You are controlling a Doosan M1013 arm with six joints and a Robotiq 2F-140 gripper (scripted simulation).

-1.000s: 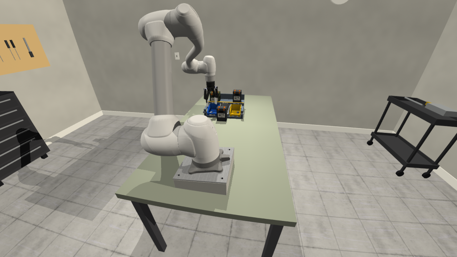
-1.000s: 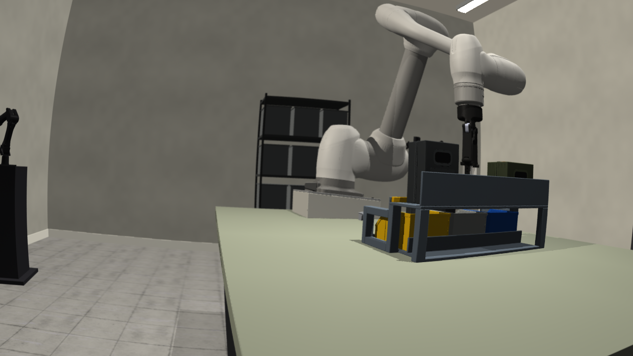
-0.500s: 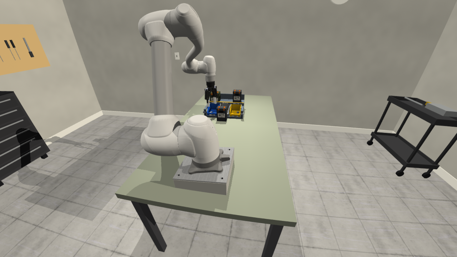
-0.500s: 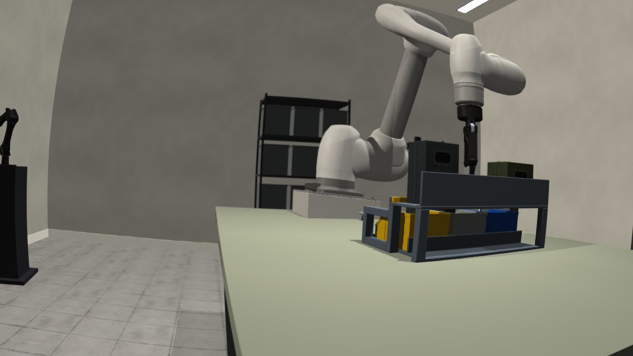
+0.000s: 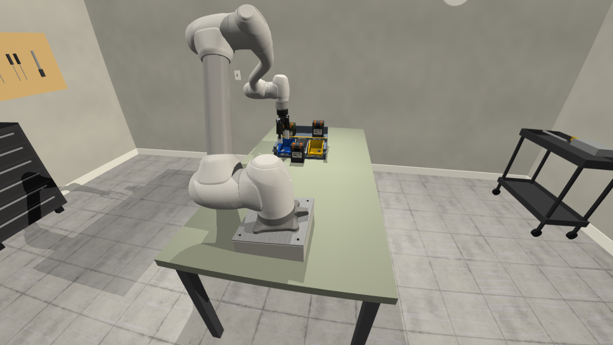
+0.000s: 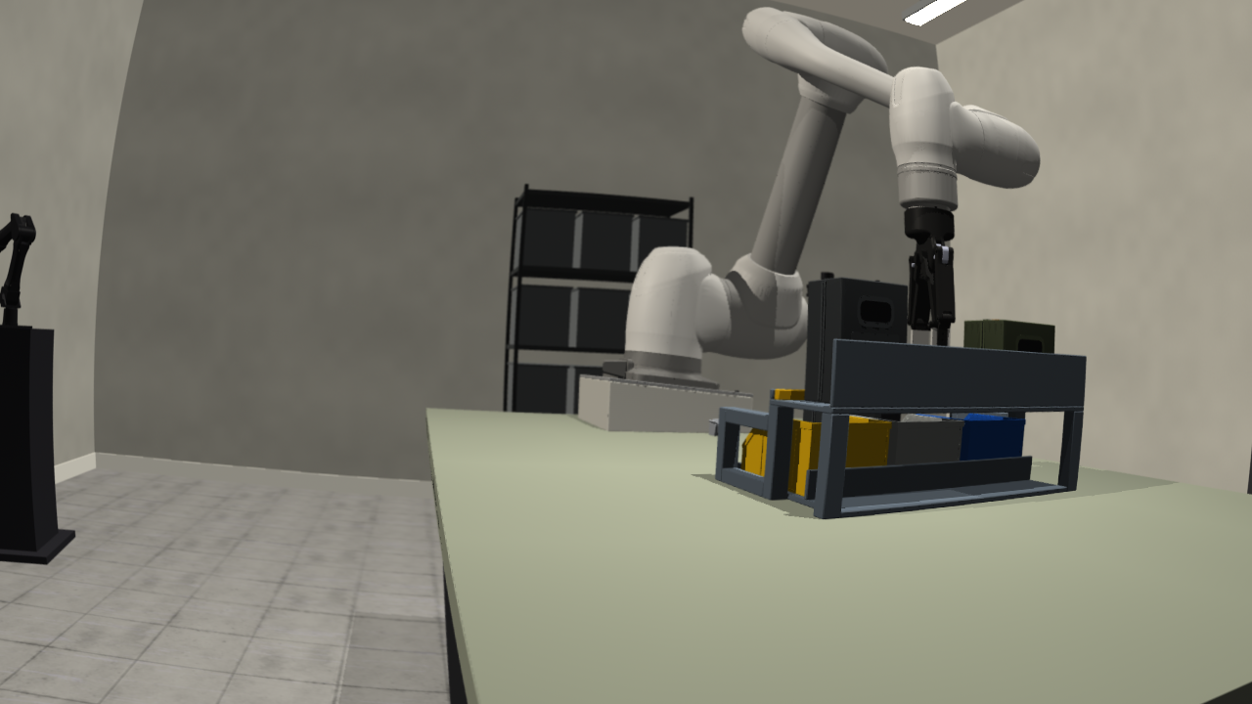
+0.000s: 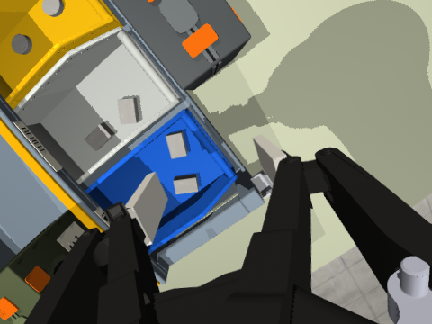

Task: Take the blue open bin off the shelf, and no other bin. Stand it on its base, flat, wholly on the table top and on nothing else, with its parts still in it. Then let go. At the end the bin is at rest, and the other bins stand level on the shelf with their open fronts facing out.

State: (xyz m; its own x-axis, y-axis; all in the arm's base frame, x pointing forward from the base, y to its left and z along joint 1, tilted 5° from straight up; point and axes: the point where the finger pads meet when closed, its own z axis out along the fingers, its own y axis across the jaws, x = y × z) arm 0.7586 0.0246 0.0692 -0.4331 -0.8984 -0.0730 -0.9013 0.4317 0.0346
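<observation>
The blue open bin is 8 cm ahead of my hand, 1 cm to the right of it and 11 cm below it. Also, from my hand: yellow bin: 5 cm ahead, 23 cm to the right, 11 cm below; then grey bin: 6 cm ahead, 12 cm to the right, 11 cm below.
</observation>
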